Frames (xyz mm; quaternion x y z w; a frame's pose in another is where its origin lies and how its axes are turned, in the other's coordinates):
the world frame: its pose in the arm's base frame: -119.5 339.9 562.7 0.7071 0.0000 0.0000 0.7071
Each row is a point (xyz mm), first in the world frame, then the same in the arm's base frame.
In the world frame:
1: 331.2 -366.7 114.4
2: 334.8 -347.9 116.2
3: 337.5 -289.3 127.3
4: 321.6 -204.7 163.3
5: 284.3 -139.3 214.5
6: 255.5 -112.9 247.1
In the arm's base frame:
1: 211.7 225.5 196.0
2: 215.3 223.7 214.8
3: 218.0 212.6 273.4
4: 202.1 176.6 358.0
5: 164.8 125.4 423.4
6: 136.0 92.8 449.8

